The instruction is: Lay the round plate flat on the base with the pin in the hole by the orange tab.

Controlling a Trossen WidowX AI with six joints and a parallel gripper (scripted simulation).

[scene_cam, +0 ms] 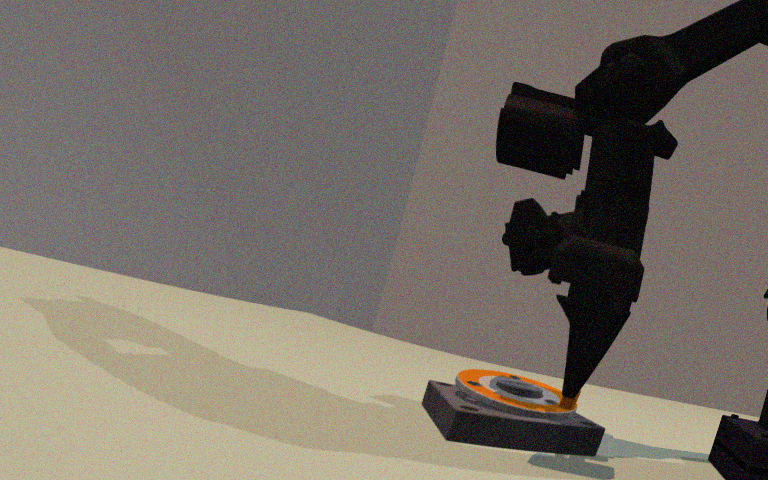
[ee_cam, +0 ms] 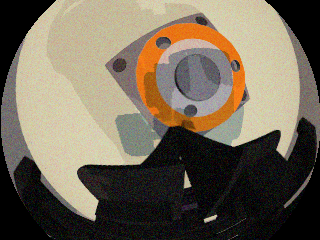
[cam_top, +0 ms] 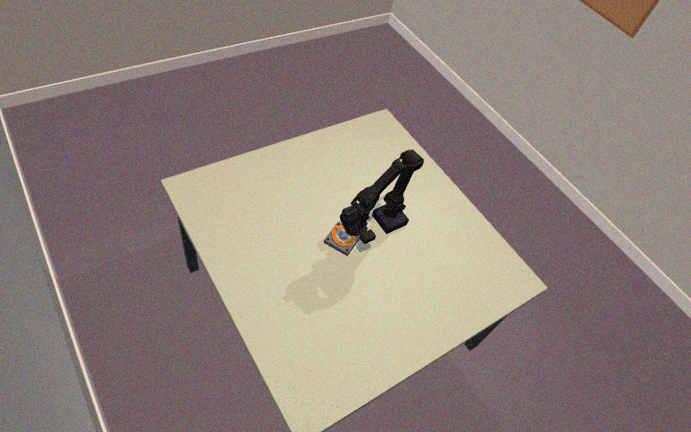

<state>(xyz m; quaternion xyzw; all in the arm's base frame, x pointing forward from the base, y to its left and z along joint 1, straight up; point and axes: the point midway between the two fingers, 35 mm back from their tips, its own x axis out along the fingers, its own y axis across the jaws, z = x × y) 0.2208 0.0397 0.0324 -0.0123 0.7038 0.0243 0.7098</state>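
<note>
The square dark grey base lies 5 cm ahead of my gripper tip, 2 cm to the right of it and 2 cm below it.
</note>
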